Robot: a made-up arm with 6 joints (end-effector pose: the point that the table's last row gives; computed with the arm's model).
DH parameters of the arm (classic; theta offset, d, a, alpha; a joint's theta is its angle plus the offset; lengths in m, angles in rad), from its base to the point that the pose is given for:
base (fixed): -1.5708 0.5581 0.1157 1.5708
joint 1: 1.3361 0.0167 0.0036 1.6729
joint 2: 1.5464 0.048 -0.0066 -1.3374
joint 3: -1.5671 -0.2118 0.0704 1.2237
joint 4: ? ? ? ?
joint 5: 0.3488 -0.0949 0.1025 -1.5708
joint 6: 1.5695 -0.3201 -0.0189 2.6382
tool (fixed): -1.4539 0.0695 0 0
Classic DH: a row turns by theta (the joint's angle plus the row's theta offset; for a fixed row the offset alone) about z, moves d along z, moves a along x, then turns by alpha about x.
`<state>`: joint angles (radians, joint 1 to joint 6).
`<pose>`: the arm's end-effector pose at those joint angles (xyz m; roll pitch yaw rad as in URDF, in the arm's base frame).
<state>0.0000 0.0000 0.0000 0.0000 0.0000 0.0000</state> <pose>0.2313 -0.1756 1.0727 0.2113 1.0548 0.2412</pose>
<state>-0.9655 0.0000 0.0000 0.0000 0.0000 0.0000</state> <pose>0.2313 -0.5730 0.8016 1.2674 0.4094 1.0213</pose>
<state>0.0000 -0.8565 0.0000 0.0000 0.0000 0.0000</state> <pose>0.5285 -0.0606 0.7225 2.8086 1.2225 2.9988</pose>
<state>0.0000 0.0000 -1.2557 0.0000 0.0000 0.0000</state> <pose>0.0807 0.0585 1.0727 0.2113 1.0547 1.4968</pose>
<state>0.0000 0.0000 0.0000 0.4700 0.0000 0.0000</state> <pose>0.2402 -0.3475 1.0490 0.9505 0.8852 0.6994</pose>
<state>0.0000 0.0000 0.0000 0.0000 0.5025 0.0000</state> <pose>0.1187 -0.1757 1.2394 0.0752 0.5604 0.1396</pose>
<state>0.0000 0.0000 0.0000 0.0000 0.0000 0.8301</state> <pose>0.2313 -0.1447 1.0758 -1.1138 0.7394 -0.8651</pose>
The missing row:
joint 4: -1.5363 -0.2029 0.1121 -1.6659
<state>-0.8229 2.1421 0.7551 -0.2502 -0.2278 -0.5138</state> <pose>-0.4747 -0.1446 0.3969 2.1896 -0.2969 -0.9997</pose>
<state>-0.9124 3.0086 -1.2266 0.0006 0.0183 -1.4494</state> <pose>-0.2420 0.3380 0.6109 -0.4492 -0.9401 0.5001</pose>
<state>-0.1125 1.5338 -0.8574 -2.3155 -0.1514 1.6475</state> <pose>0.0956 -0.0622 0.5425 0.8605 -0.2545 1.9745</pose>
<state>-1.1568 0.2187 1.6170 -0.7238 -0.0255 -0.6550</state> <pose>0.0781 -0.6026 0.4932 2.7170 0.8022 1.0573</pose>
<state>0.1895 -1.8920 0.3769 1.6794 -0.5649 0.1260</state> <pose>0.1885 -0.3881 0.3779 -2.3734 0.5346 2.1124</pose>
